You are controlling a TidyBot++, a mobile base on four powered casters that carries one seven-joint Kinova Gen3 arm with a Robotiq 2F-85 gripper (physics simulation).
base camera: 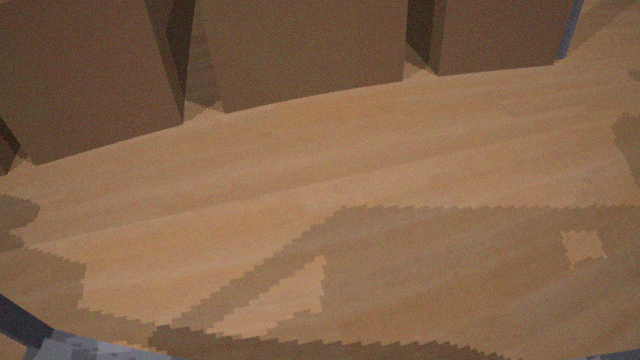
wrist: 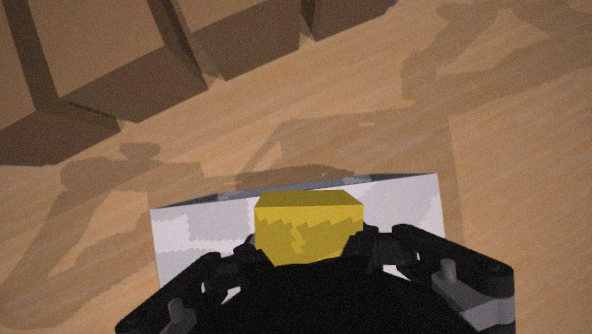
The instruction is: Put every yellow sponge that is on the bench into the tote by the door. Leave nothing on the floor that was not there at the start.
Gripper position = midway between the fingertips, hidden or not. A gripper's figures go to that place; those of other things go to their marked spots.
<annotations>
The gripper (wrist: 305, 231): 0.17 m from the lens. A yellow sponge (wrist: 291, 227) is 0.12 m from the lens.
</annotations>
